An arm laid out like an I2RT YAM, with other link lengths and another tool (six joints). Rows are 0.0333 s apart.
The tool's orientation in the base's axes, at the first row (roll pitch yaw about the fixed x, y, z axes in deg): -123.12, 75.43, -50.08
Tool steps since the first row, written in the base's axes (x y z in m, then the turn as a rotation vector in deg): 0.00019, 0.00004, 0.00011, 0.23, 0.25, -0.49; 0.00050, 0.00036, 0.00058, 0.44, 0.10, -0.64; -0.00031, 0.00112, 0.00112, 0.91, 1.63, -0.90; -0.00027, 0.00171, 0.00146, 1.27, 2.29, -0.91; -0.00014, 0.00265, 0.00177, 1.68, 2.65, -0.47
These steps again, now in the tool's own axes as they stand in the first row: -0.00008, -0.00019, 0.00008, 0.46, -0.05, 0.37; -0.00055, -0.00049, 0.00041, 0.67, -0.25, 0.32; -0.00135, 0.00036, 0.00081, 0.70, -0.22, 1.94; -0.00179, 0.00041, 0.00133, 0.64, -0.38, 2.67; -0.00225, 0.00048, 0.00221, 0.21, -0.76, 3.07
